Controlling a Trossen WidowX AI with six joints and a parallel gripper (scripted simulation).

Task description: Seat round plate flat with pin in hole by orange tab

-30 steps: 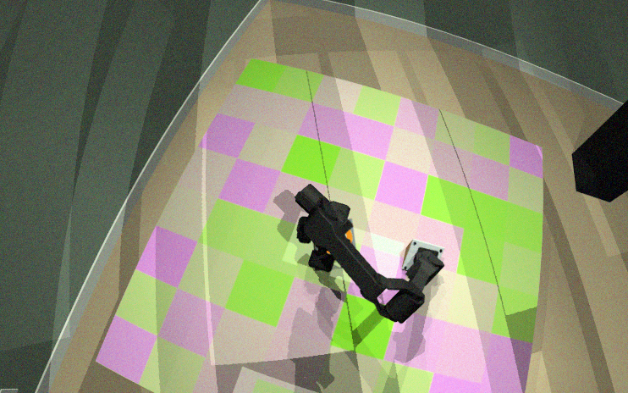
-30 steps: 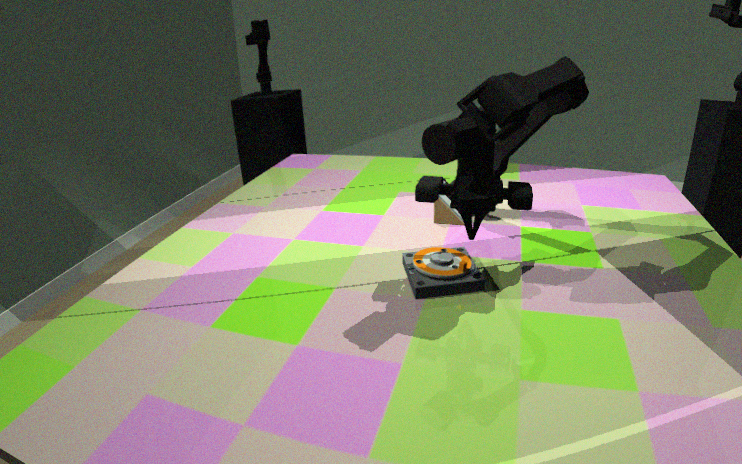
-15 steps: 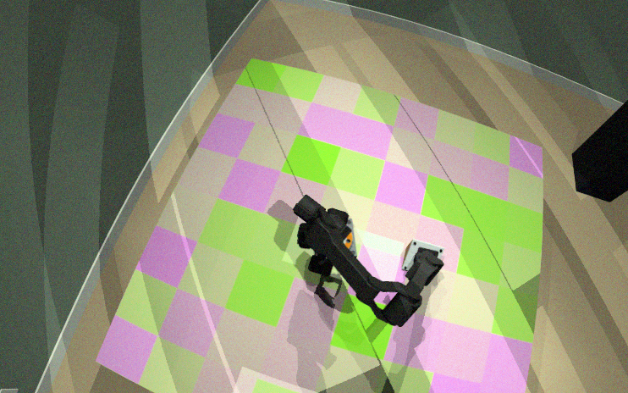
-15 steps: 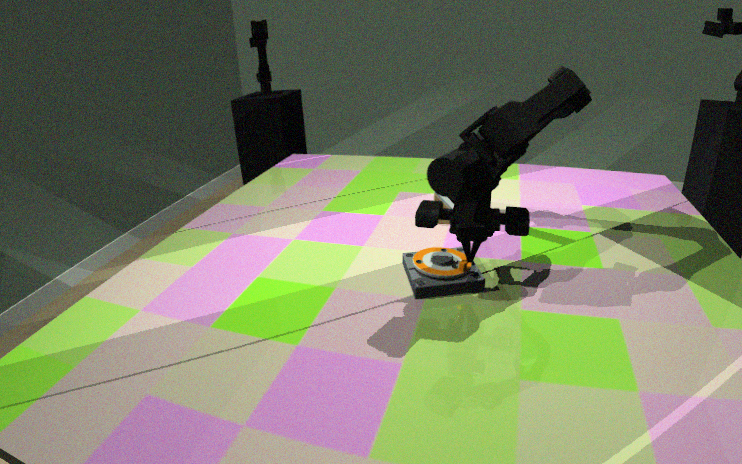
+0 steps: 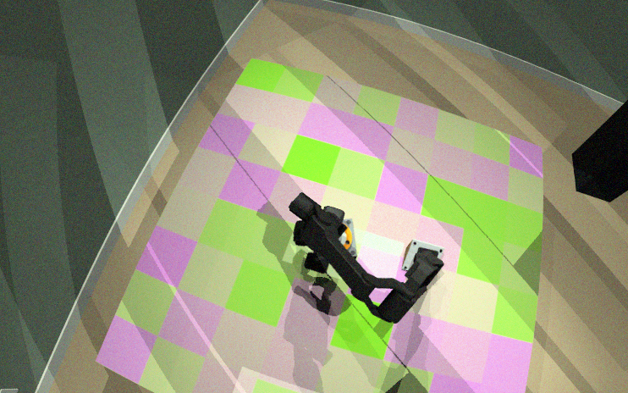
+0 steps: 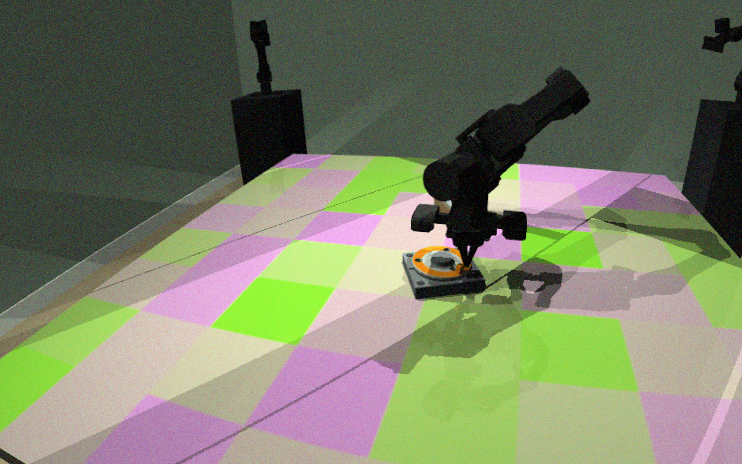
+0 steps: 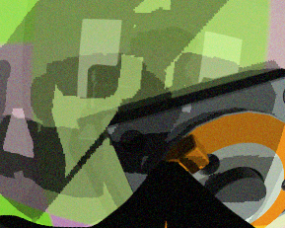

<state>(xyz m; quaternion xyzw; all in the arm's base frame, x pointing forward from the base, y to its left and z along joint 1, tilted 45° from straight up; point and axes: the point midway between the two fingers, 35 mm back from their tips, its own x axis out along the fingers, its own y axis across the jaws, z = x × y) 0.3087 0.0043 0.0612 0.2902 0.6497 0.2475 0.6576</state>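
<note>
Now: gripper tip 50 mm to the left of the grey base, 20 mm past it and 20 mm above it.
</note>
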